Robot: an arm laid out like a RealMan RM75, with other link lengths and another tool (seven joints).
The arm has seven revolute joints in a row. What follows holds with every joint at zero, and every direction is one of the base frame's. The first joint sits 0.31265 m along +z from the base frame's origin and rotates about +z. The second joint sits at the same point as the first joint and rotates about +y. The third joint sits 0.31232 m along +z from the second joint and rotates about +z. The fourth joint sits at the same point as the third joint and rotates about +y. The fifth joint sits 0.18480 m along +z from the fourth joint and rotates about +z. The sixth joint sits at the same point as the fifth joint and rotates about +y. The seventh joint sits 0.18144 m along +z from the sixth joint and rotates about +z. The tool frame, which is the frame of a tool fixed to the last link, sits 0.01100 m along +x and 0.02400 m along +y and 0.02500 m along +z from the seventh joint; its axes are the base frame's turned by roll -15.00, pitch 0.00 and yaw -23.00 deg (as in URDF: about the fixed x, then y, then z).
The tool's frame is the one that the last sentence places.
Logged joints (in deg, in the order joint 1, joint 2, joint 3, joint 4, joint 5, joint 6, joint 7), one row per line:
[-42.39, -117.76, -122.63, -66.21, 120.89, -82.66, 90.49]
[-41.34, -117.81, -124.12, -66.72, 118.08, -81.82, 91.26]
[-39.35, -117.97, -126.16, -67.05, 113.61, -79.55, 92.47]
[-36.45, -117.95, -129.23, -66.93, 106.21, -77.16, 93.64]
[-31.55, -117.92, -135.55, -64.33, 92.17, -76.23, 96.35]
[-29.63, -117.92, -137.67, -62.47, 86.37, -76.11, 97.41]
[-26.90, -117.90, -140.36, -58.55, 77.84, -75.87, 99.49]
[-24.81, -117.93, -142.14, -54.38, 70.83, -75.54, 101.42]
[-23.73, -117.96, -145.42, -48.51, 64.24, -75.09, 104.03]
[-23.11, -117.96, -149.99, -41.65, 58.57, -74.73, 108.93]
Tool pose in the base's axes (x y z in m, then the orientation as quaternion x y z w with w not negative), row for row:
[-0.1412, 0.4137, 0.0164, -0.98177, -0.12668, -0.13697, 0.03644]
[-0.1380, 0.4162, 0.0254, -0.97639, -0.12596, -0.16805, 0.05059]
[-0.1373, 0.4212, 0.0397, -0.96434, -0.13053, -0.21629, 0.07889]
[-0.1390, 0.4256, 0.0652, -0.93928, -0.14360, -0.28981, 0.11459]
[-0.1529, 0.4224, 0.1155, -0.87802, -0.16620, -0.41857, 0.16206]
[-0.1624, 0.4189, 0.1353, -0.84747, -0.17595, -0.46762, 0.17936]
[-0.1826, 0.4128, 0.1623, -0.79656, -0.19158, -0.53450, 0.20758]
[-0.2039, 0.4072, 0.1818, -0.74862, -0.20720, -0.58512, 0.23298]
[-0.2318, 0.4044, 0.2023, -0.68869, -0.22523, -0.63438, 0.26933]
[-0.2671, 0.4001, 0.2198, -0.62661, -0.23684, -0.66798, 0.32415]
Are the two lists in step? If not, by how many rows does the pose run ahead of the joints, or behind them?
They are in step.
